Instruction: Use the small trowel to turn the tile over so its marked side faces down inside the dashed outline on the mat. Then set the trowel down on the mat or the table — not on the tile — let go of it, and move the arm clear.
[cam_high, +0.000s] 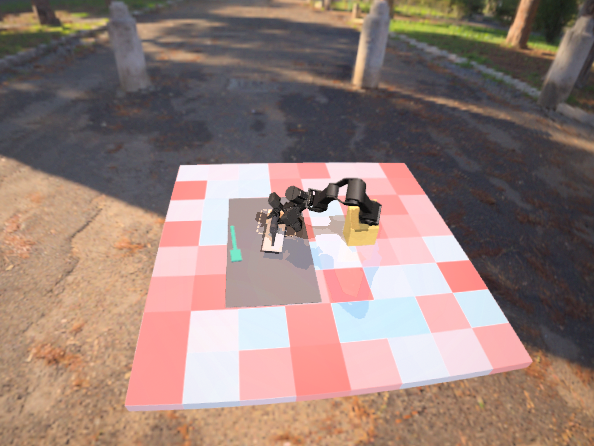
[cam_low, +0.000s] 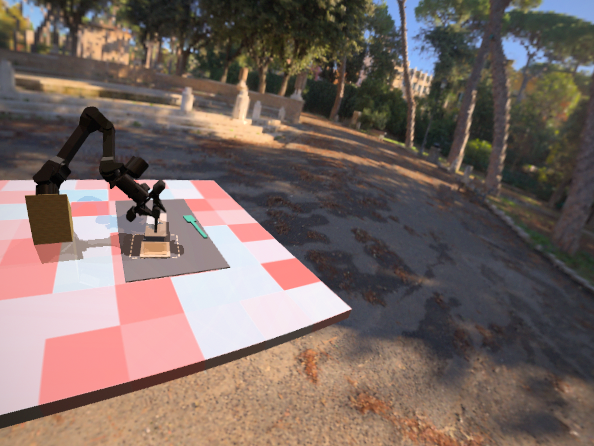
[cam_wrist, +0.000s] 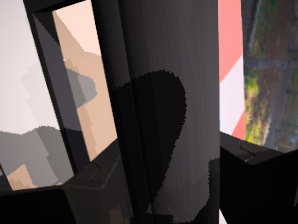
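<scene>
Now: gripper tip 10 cm above the grey mat and 4 cm to the right of it. The rest, counted from my gripper tip: small trowel: 2 cm behind, 1 cm below; green trowel-shaped tool: 14 cm ahead, 8 cm below, 7 cm to the left; tan tile: 12 cm to the right, 8 cm below, 4 cm behind.
</scene>
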